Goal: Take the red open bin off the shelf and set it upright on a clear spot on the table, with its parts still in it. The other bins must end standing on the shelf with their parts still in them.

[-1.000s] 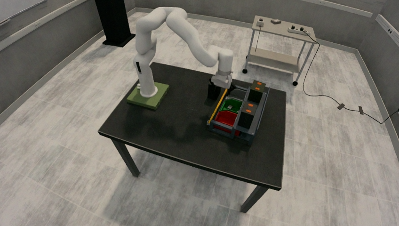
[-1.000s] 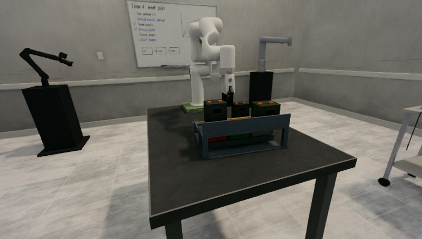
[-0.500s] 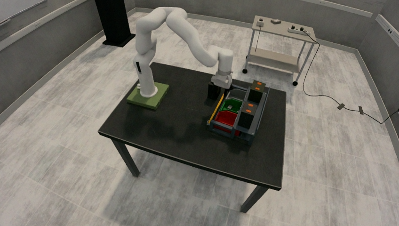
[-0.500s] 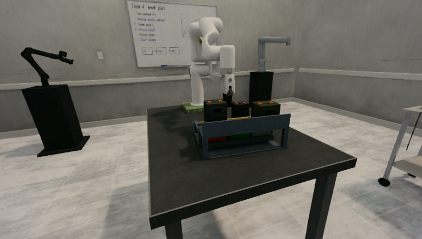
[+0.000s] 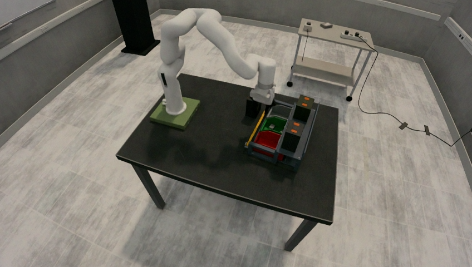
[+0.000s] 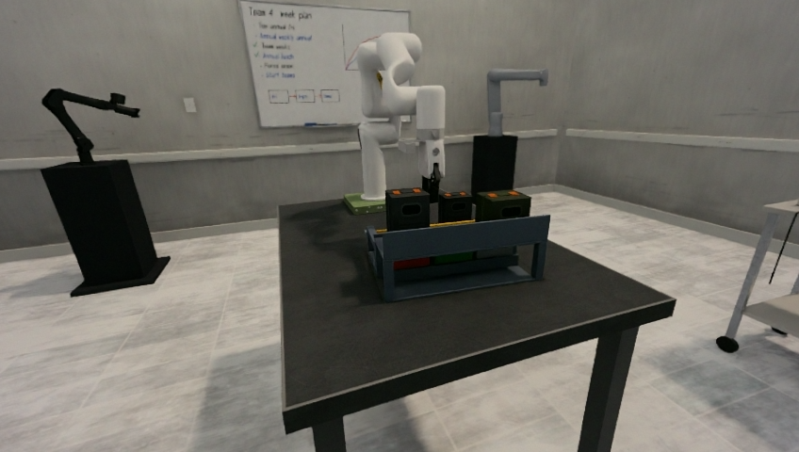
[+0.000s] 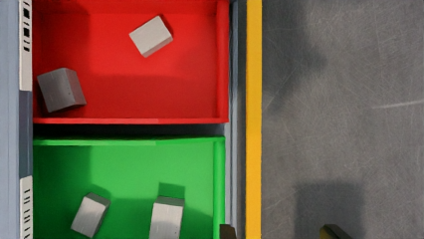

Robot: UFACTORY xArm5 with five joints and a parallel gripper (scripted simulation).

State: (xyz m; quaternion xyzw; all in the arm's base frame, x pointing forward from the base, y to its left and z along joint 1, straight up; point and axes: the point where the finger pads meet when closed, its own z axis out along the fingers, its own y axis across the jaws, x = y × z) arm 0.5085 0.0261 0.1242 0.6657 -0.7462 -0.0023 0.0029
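Right now my hand is 100 mm above the yellow bar. Round my hand: pale grey bin (120 mm below, 120 mm ahead, 100 mm to the left); blue-grey shelf (130 mm ahead, 90 mm below, 20 mm to the right); green bin (120 mm below, 100 mm ahead, 10 mm to the right).
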